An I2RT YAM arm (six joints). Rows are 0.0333 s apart.
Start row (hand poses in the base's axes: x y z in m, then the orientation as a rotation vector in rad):
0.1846 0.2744 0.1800 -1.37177 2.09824 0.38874
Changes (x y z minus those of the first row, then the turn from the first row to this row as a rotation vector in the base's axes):
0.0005 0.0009 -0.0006 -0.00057 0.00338 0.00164
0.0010 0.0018 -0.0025 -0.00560 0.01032 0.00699
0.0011 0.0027 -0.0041 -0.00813 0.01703 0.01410
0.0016 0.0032 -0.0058 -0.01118 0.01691 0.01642
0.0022 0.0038 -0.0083 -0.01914 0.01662 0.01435
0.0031 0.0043 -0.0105 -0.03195 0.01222 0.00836
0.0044 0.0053 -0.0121 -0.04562 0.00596 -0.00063
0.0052 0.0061 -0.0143 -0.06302 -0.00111 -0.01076
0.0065 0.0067 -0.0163 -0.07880 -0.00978 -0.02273
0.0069 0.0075 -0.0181 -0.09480 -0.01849 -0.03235
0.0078 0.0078 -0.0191 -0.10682 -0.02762 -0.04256
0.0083 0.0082 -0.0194 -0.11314 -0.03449 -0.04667
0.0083 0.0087 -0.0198 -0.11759 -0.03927 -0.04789
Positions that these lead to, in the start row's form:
0.1851 0.2753 0.1794 -1.37416 2.10024 0.39142
0.1856 0.2762 0.1775 -1.38345 2.10492 0.39389
0.1857 0.2771 0.1759 -1.39325 2.10714 0.39941
0.1862 0.2776 0.1742 -1.39755 2.10702 0.39721
0.1868 0.2782 0.1717 -1.39982 2.11175 0.38814
0.1877 0.2787 0.1695 -1.40020 2.11776 0.36939
0.1890 0.2797 0.1679 -1.39753 2.12438 0.34708
0.1898 0.2805 0.1657 -1.39553 2.13255 0.31985
0.1911 0.2811 0.1637 -1.39030 2.13959 0.29227
0.1915 0.2819 0.1619 -1.38769 2.14508 0.26537
0.1924 0.2822 0.1609 -1.38207 2.14868 0.24200
0.1929 0.2826 0.1606 -1.38031 2.14803 0.22870
0.1929 0.2831 0.1602 -1.38093 2.14661 0.22008

